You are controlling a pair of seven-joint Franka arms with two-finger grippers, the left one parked.
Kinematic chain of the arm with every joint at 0, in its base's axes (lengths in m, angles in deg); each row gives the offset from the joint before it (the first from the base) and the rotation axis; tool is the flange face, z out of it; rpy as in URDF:
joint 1: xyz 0 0 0.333 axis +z
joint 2: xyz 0 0 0 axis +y
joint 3: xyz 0 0 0.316 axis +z
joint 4: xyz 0.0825 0 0 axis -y
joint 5: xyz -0.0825 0 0.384 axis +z
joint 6: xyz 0 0 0 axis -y
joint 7: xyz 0.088 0 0 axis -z
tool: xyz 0 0 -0.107 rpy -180 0 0
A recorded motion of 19 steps. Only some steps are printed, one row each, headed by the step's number.
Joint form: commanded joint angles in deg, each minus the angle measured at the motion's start. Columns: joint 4, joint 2, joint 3, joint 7, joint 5, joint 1, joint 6.
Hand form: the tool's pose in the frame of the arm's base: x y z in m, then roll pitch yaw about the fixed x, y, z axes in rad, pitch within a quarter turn. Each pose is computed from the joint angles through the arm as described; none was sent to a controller.
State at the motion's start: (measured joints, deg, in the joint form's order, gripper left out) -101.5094 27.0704 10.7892 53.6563 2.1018 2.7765 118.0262
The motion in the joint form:
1: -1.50 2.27 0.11 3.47 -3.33 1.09 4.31
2: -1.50 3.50 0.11 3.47 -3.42 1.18 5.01
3: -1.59 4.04 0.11 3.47 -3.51 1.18 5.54
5: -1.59 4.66 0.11 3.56 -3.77 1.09 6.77
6: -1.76 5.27 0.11 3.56 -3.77 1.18 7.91
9: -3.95 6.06 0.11 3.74 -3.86 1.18 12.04
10: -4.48 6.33 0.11 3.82 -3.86 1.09 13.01
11: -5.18 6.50 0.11 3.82 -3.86 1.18 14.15
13: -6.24 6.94 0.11 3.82 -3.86 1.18 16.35
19: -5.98 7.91 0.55 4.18 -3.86 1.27 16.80
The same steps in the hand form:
1: 0.6161 0.1532 0.2548 3.0437 0.1544 -0.7501
2: 0.6155 0.1543 0.2422 3.0377 0.1615 -0.7494
3: 0.6152 0.1544 0.2363 3.0367 0.1628 -0.7490
5: 0.6169 0.1537 0.2310 3.0451 0.1555 -0.7494
6: 0.6169 0.1549 0.2246 3.0516 0.1538 -0.7481
9: 0.6107 0.1550 0.2061 3.0697 0.1444 -0.7494
10: 0.6090 0.1541 0.2008 3.0727 0.1436 -0.7523
11: 0.6063 0.1550 0.1957 3.0772 0.1417 -0.7505
13: 0.6030 0.1550 0.1868 3.0886 0.1366 -0.7503
19: 0.6017 0.1606 0.1793 3.0887 0.1443 -0.7498

